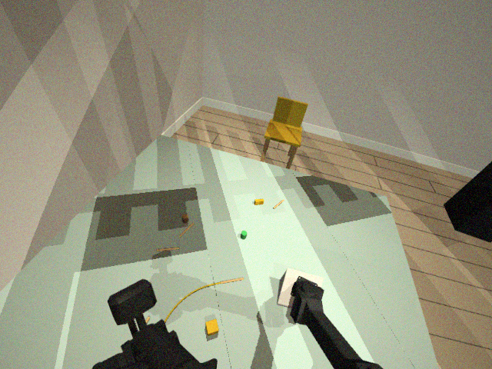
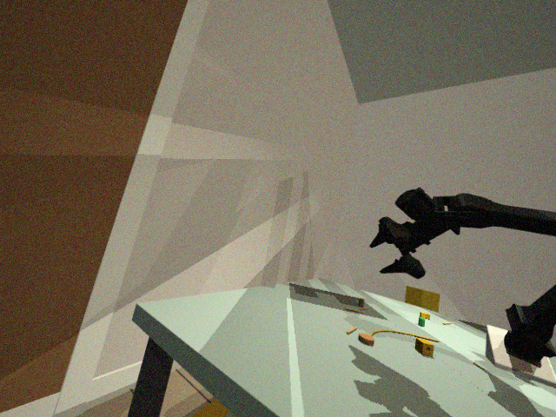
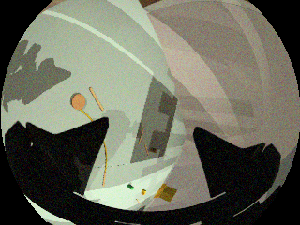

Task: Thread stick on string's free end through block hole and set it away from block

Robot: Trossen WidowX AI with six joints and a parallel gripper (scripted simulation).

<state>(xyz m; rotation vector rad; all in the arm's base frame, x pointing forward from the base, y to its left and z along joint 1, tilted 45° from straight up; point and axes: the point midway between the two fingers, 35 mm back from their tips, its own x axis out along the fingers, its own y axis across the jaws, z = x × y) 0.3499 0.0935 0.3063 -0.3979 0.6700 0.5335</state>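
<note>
My gripper tip is now 120 mm past the thin wooden stick, 230 mm to the left of it and 220 mm above it. Round my gripper tip: round wooden button: 10 mm behind, 20 mm to the left, 220 mm below; green cylinder: 110 mm behind, 410 mm to the right, 210 mm below; small brown cylinder: 120 mm ahead, 380 mm to the right, 210 mm below.
</note>
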